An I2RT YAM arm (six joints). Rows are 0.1 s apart.
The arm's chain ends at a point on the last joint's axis. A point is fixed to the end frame.
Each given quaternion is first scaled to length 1.
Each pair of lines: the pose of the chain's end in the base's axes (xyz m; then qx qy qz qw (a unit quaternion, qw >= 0)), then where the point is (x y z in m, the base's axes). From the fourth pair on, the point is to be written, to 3 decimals.
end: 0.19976 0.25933 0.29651 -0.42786 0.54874 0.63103 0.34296
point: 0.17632 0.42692 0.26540
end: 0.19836 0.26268 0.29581 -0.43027 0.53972 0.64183 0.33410
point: 0.16978 0.42994 0.26729
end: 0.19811 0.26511 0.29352 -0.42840 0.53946 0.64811 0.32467
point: 0.16660 0.43194 0.26558
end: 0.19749 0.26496 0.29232 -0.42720 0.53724 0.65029 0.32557
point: 0.166 0.432 0.266
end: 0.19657 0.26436 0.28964 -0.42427 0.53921 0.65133 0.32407
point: 0.165 0.431 0.263
